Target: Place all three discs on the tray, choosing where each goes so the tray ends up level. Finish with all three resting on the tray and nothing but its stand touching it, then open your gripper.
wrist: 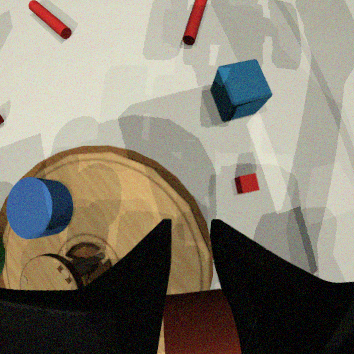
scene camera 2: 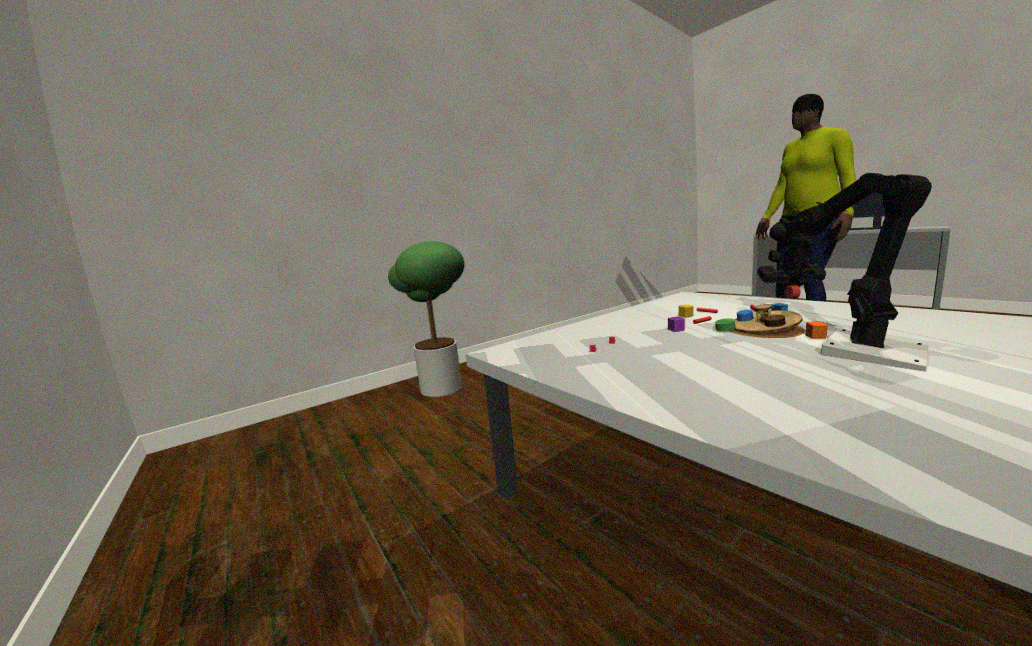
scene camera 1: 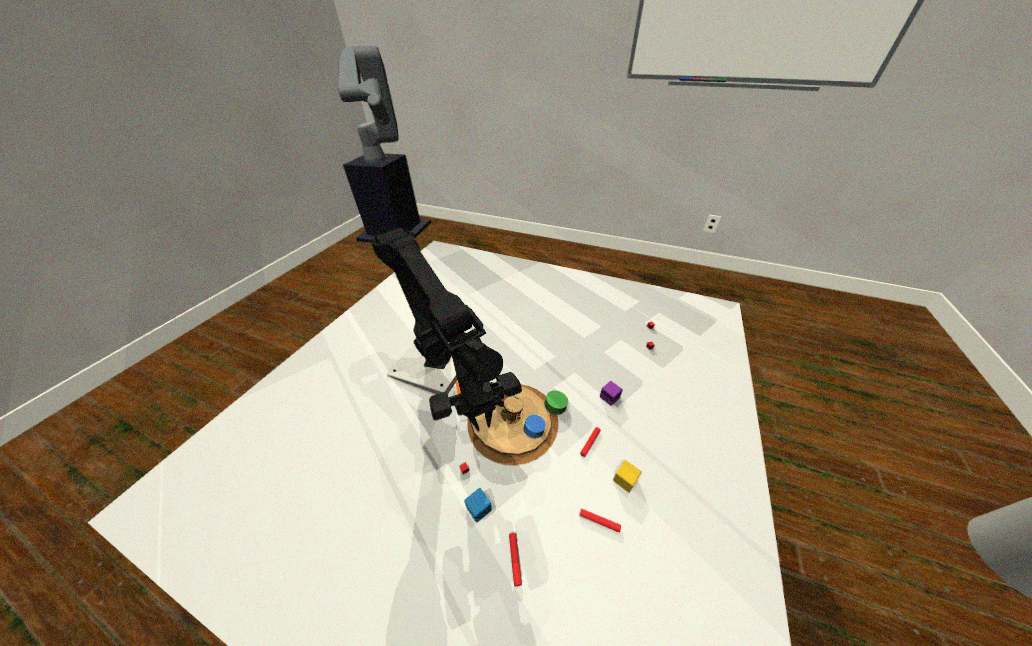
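Note:
My gripper is shut on the red disc, whose dark red side shows between the fingers in the wrist view. It holds the disc above the near-arm side of the round wooden tray. The blue disc rests on the tray, on the side away from the gripper. The green disc is at the tray's outer edge and looks to lie on the table. A wooden knob stands near the tray's middle. The tray's tilt is hard to judge.
Around the tray are a blue cube, a small red cube, a yellow cube, a purple cube and red rods. An orange cube sits between tray and arm base.

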